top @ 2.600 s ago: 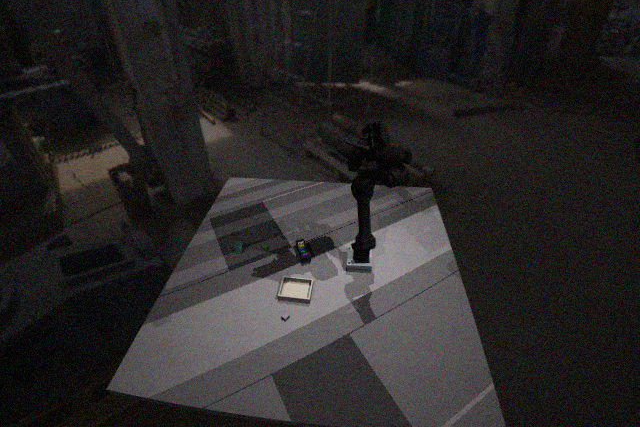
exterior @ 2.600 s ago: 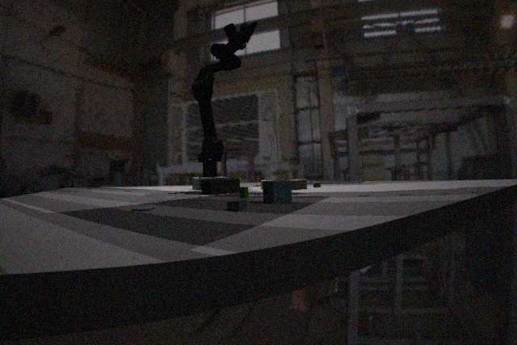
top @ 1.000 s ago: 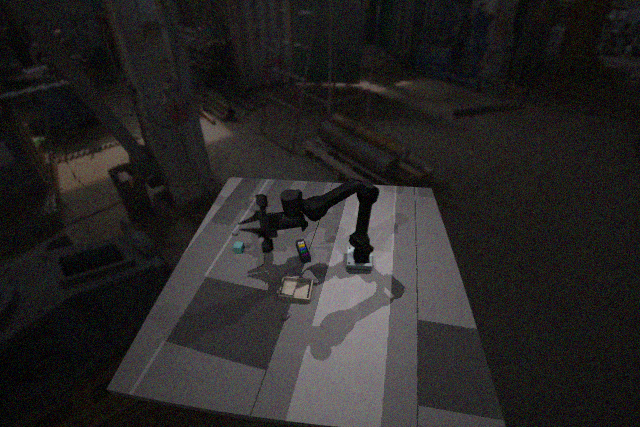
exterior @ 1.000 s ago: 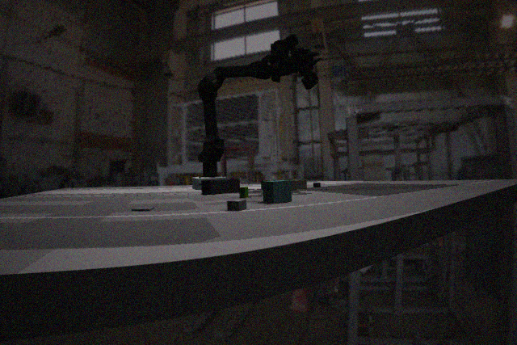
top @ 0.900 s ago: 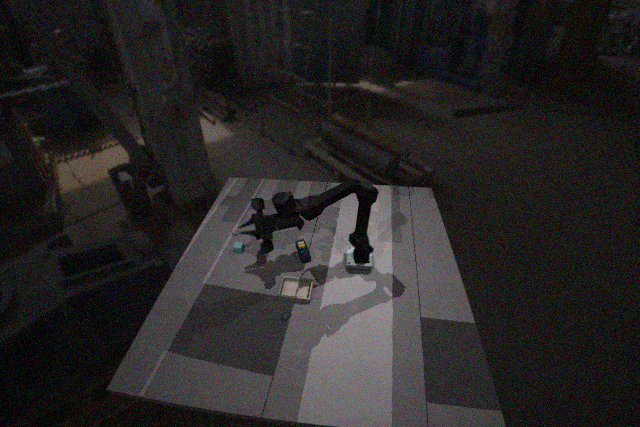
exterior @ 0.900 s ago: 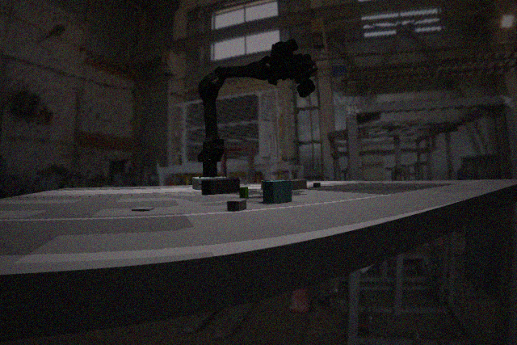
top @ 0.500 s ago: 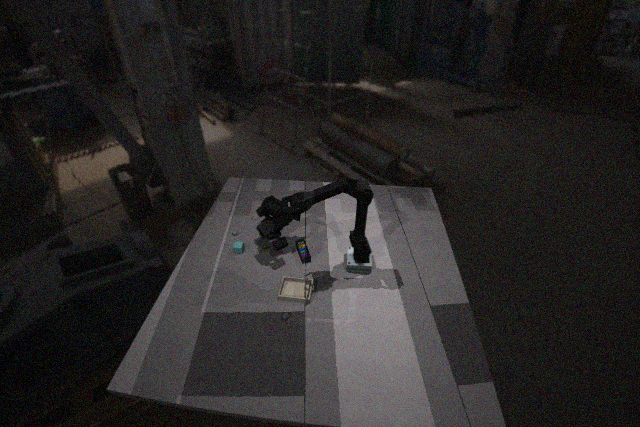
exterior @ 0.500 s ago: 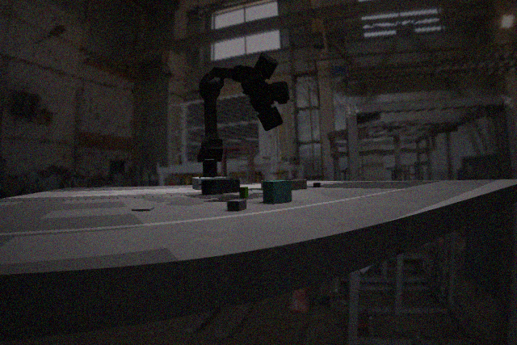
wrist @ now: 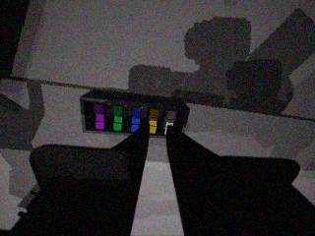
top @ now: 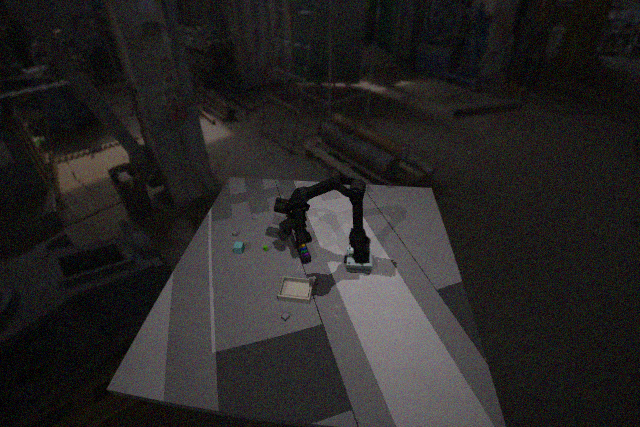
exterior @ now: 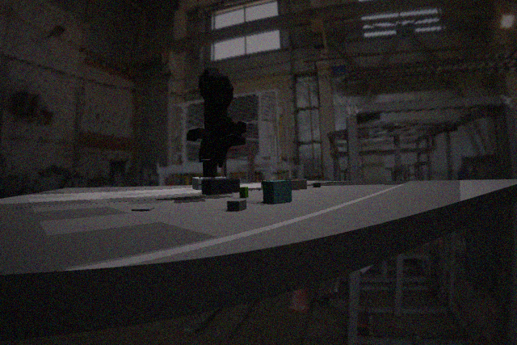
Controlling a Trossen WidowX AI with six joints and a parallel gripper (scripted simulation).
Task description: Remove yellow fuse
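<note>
My gripper tip is 1 cm past the yellow fuse and 5 cm above it. From my gripper tip the other things lie so: tray: 1 cm ahead, 23 cm to the left, 7 cm below; then teal cube: 29 cm ahead, 6 cm below; then green piece: 17 cm ahead, 1 cm to the right, 6 cm below.
</note>
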